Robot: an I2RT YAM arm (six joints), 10 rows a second.
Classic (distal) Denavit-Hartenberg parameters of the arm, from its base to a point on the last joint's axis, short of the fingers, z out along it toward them. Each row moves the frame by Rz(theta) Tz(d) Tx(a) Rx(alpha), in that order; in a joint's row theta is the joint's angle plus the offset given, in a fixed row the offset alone. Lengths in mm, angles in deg.
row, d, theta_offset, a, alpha
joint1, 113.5, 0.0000, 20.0, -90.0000
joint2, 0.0, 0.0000, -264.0, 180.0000
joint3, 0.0, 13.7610, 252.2, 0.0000
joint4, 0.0, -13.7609, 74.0, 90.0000
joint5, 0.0, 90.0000, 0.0, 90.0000
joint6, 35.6, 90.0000, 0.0, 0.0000
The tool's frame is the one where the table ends.
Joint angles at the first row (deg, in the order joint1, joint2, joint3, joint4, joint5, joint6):
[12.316, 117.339, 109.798, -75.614, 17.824, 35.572]
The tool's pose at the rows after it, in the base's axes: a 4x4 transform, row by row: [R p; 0 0 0 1], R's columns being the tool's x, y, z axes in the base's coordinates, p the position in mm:
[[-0.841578 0.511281 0.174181 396.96], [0.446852 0.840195 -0.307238 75.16], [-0.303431 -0.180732 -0.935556 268.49], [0 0 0 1]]
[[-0.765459 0.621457 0.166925 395.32], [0.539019 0.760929 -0.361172 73.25], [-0.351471 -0.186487 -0.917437 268.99], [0 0 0 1]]
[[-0.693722 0.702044 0.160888 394.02], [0.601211 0.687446 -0.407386 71.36], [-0.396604 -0.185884 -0.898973 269.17], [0 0 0 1]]
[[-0.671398 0.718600 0.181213 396.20], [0.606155 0.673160 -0.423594 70.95], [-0.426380 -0.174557 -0.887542 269.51], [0 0 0 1]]
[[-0.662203 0.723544 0.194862 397.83], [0.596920 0.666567 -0.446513 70.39], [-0.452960 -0.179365 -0.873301 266.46], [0 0 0 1]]
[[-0.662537 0.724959 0.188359 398.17], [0.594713 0.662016 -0.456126 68.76], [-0.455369 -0.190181 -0.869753 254.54], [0 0 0 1]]
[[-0.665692 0.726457 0.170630 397.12], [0.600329 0.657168 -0.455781 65.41], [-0.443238 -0.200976 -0.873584 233.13], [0 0 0 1]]
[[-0.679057 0.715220 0.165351 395.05], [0.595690 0.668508 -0.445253 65.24], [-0.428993 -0.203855 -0.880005 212.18], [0 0 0 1]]
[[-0.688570 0.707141 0.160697 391.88], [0.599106 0.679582 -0.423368 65.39], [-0.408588 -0.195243 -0.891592 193.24], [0 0 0 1]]
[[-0.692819 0.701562 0.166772 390.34], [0.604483 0.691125 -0.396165 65.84], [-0.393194 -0.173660 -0.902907 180.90], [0 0 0 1]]
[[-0.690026 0.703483 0.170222 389.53], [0.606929 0.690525 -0.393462 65.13], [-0.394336 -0.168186 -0.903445 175.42], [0 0 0 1]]
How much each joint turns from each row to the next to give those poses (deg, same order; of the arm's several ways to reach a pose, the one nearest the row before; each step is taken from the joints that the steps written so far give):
[0.110, 0.000, 0.001, -0.504, 1.902, 5.421]
[0.044, 0.000, -0.002, -1.047, 3.147, 7.650]
[-0.001, 0.000, -0.087, -0.809, 2.754, 6.163]
[-0.022, 0.001, -0.042, 1.158, 1.290, 0.896]
[0.001, -0.001, -0.832, 1.465, 1.639, 0.001]
[-0.198, 0.000, -2.731, 2.316, 0.503, -0.045]
[-0.458, -0.001, -4.811, 3.914, -0.306, -0.021]
[-0.022, 0.002, -4.716, 4.499, -0.743, -0.808]
[0.000, -0.002, -4.266, 4.198, -1.443, -0.460]
[-0.022, 0.001, -2.796, 3.475, -1.617, -0.437]
[-0.087, 0.000, -1.291, 1.575, -0.131, 0.022]

